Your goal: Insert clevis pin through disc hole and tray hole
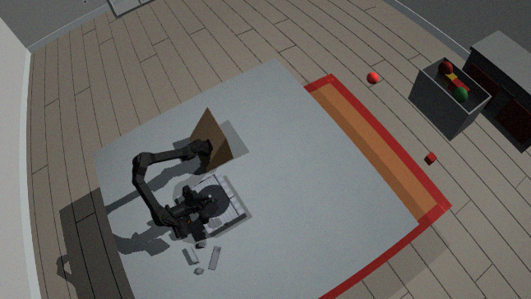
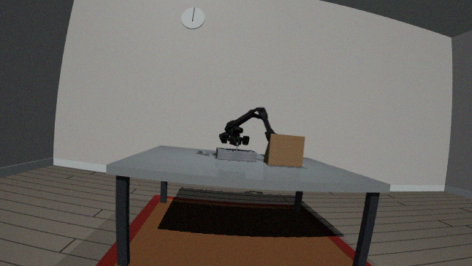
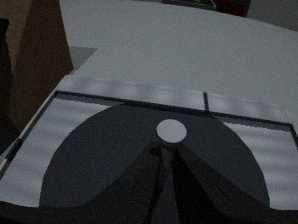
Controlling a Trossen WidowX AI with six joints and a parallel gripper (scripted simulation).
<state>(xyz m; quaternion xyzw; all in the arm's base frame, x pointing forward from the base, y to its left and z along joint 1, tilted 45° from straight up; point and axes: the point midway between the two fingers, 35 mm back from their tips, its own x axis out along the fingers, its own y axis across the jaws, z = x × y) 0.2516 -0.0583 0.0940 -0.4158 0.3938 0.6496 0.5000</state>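
Right now the rimmed steel tray is 10 mm ahead of my gripper tip and 50 mm below it. Also, from my gripper tip: dark aluminium disc: 30 mm below; steel clevis pin: 10 mm below.
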